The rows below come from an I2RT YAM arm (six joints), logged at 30 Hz.
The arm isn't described. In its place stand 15 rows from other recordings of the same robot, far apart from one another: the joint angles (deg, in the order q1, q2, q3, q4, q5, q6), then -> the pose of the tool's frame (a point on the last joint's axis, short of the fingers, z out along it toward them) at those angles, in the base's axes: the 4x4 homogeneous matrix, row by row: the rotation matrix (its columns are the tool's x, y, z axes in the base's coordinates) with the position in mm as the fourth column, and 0 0 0 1 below.
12.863, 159.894, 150.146, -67.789, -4.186, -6.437 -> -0.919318 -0.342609 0.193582 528.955; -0.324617 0.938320 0.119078 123.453; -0.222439 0.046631 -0.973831 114.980; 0 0 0 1
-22.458, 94.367, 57.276, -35.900, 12.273, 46.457 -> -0.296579 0.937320 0.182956 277.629; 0.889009 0.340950 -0.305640 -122.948; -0.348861 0.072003 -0.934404 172.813; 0 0 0 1
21.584, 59.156, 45.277, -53.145, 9.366, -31.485 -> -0.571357 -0.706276 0.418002 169.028; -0.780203 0.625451 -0.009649 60.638; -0.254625 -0.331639 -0.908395 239.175; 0 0 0 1
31.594, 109.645, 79.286, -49.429, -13.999, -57.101 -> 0.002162 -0.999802 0.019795 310.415; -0.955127 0.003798 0.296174 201.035; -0.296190 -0.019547 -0.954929 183.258; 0 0 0 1
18.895, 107.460, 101.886, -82.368, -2.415, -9.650 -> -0.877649 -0.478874 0.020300 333.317; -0.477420 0.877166 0.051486 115.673; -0.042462 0.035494 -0.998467 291.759; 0 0 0 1
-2.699, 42.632, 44.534, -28.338, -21.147, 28.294 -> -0.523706 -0.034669 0.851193 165.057; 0.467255 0.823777 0.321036 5.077; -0.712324 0.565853 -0.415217 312.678; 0 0 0 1
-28.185, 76.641, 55.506, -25.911, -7.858, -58.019 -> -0.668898 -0.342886 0.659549 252.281; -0.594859 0.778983 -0.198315 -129.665; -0.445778 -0.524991 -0.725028 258.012; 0 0 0 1
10.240, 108.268, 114.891, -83.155, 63.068, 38.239 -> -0.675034 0.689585 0.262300 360.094; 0.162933 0.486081 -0.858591 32.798; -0.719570 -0.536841 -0.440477 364.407; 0 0 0 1
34.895, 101.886, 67.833, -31.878, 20.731, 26.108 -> -0.855819 -0.044555 0.515353 298.149; -0.095124 0.992849 -0.072129 192.590; -0.508454 -0.110752 -0.853937 186.397; 0 0 0 1
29.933, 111.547, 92.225, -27.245, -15.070, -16.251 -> -0.425982 -0.787403 0.445573 378.872; -0.557092 0.616338 0.556576 228.833; -0.712873 -0.011134 -0.701205 255.908; 0 0 0 1
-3.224, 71.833, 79.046, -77.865, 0.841, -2.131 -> -0.943650 0.026018 0.329919 209.164; 0.015915 0.999319 -0.033285 -12.305; -0.330561 -0.026159 -0.943422 351.222; 0 0 0 1
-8.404, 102.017, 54.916, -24.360, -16.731, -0.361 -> -0.938220 0.043506 0.343295 318.121; 0.132512 0.961615 0.240286 -36.639; -0.319663 0.270931 -0.907971 130.600; 0 0 0 1
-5.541, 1.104, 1.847, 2.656, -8.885, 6.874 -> 0.051639 -0.064706 0.996567 109.249; 0.113796 0.991780 0.058499 -5.074; -0.992161 0.110384 0.058578 188.233; 0 0 0 1
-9.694, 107.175, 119.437, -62.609, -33.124, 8.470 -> -0.780510 -0.088716 0.618817 388.566; 0.258473 0.855510 0.448659 -46.641; -0.569207 0.510130 -0.644803 396.464; 0 0 0 1
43.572, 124.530, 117.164, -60.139, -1.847, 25.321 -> -0.903532 -0.344509 0.254840 334.107; -0.269571 0.919240 0.286929 319.439; -0.333109 0.190552 -0.923433 257.843; 0 0 0 1
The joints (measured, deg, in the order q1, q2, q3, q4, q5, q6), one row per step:
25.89, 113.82, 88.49, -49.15, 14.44, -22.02
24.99, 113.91, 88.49, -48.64, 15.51, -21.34
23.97, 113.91, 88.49, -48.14, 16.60, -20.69
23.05, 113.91, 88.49, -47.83, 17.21, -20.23
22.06, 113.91, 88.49, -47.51, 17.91, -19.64
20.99, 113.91, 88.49, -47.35, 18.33, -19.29
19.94, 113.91, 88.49, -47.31, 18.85, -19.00
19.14, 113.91, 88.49, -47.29, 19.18, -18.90
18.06, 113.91, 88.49, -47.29, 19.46, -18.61
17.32, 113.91, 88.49, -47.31, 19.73, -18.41
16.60, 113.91, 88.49, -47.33, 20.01, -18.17
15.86, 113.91, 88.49, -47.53, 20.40, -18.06
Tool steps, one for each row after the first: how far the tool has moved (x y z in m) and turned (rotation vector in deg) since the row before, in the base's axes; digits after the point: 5 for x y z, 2 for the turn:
0.00379, -0.00593, -0.00018, -0.51, -0.90, -1.82
0.00387, -0.00686, 0.00044, -0.51, -0.98, -1.92
0.00307, -0.00615, 0.00027, -0.24, -0.59, -1.52
0.00317, -0.00672, 0.00030, -0.28, -0.65, -1.73
0.00292, -0.00726, 0.00017, -0.18, -0.36, -1.51
0.00255, -0.00732, 0.00012, -0.34, -0.27, -1.47
0.00182, -0.00557, 0.00007, -0.25, -0.15, -0.99
0.00227, -0.00749, 0.00005, -0.15, -0.15, -1.42
0.00144, -0.00521, 0.00004, -0.18, -0.11, -1.00
0.00134, -0.00510, 0.00005, -0.17, -0.12, -1.02
0.00101, -0.00540, -0.00003, -0.37, 0.06, -0.95

